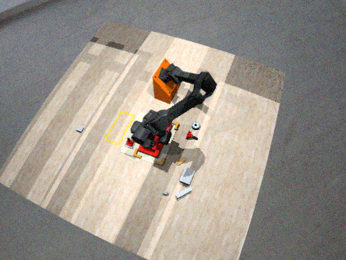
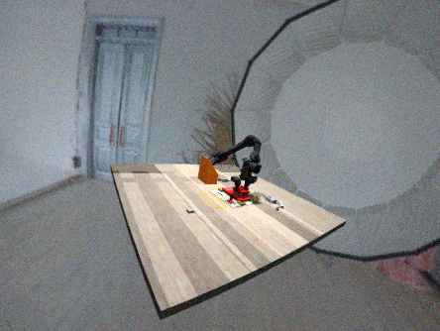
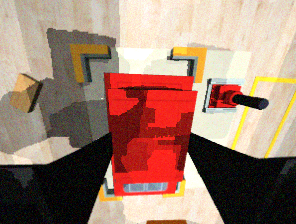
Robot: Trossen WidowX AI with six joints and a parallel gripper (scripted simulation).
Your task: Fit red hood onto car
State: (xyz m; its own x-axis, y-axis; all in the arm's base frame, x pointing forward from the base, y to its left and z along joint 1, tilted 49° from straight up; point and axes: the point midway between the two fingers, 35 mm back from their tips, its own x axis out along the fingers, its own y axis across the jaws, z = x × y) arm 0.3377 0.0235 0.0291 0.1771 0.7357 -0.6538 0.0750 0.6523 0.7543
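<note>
Right now my gripper tip is 10 mm below the red hood. Also, from my gripper tip: wheel 180 mm to the left, 160 mm behind, 50 mm below; tan piece 160 mm to the left, 50 mm below, 50 mm ahead; grey engine block 30 mm below.
</note>
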